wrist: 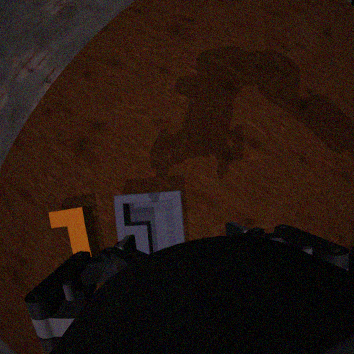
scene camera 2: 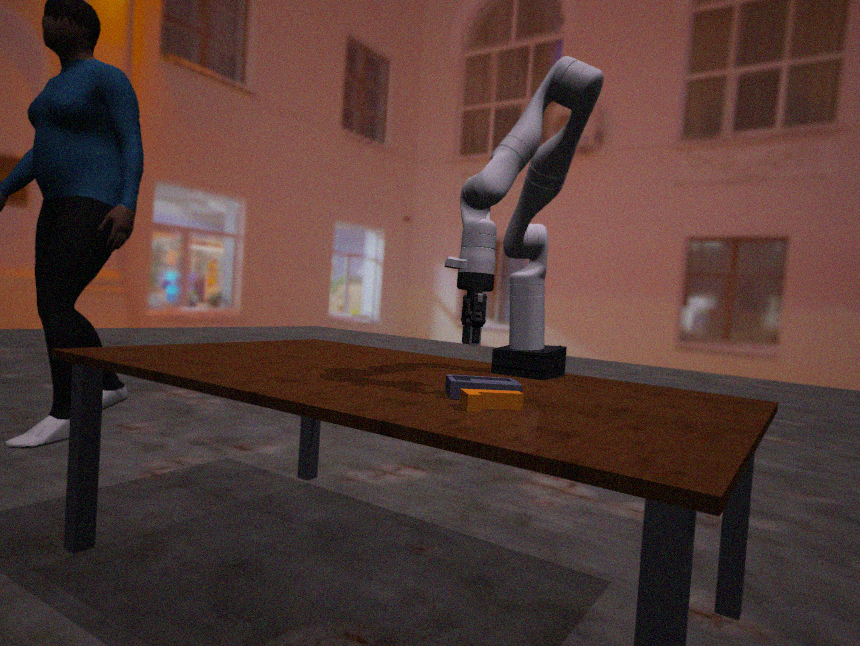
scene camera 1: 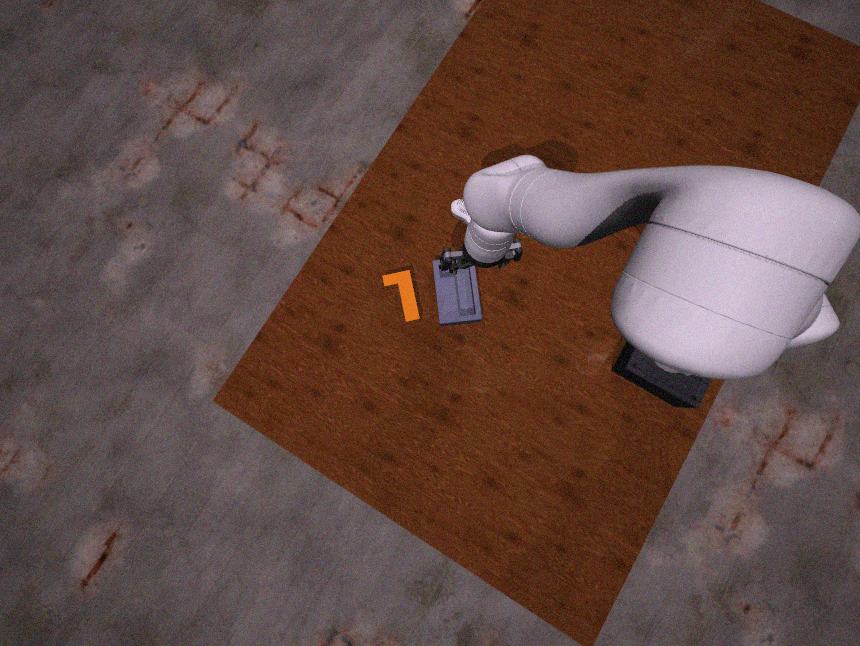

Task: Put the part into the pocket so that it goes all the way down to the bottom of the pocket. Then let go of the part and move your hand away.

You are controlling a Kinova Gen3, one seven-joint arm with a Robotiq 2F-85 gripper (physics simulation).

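Places are measured from the arm's base along level axes (x back, y right, z up), in millimetres.
Pixels of known places: gripper, fingertip midpoint: (wrist: 181, 239) (scene camera 2: 470, 345) (scene camera 1: 476, 267); arm's base at its link origin: (scene camera 2: 526, 347).
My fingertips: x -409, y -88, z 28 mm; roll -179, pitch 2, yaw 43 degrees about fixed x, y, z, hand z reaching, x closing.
Ahead of a thing's pixels: the offset from my fingertips to its top centre. "spot": to the spot under its first point. Level surfaces: height alone.
The orange L-shaped part @(dx -104, dy -126, dz -69 mm) (scene camera 1: 402, 291) (scene camera 2: 493, 399) (wrist: 71, 228) lies flat on the brown table @(dz -99 mm) (scene camera 1: 485, 451) (scene camera 2: 278, 374) (wrist: 105, 105). Right beside it, apart from it, lies the grey-blue block @(dx -14, dy -45, dz -63 mm) (scene camera 1: 457, 295) (scene camera 2: 483, 381) (wrist: 166, 218) with an L-shaped pocket @(spot: dx -53, dy -30, dz -94 mm) (wrist: 138, 215), which is empty. My gripper (scene camera 1: 480, 258) (scene camera 2: 472, 330) is open and holds nothing. It hangs some way above the far end of the block. In the wrist view the gripper's dark body covers the near ends of the part and the block.
The arm's black base (scene camera 1: 660, 381) (scene camera 2: 528, 362) stands on the table behind the block. A person in a blue top (scene camera 2: 75, 173) walks on the floor beyond the table's left end. The arm's shadow (wrist: 228, 105) falls on the table.
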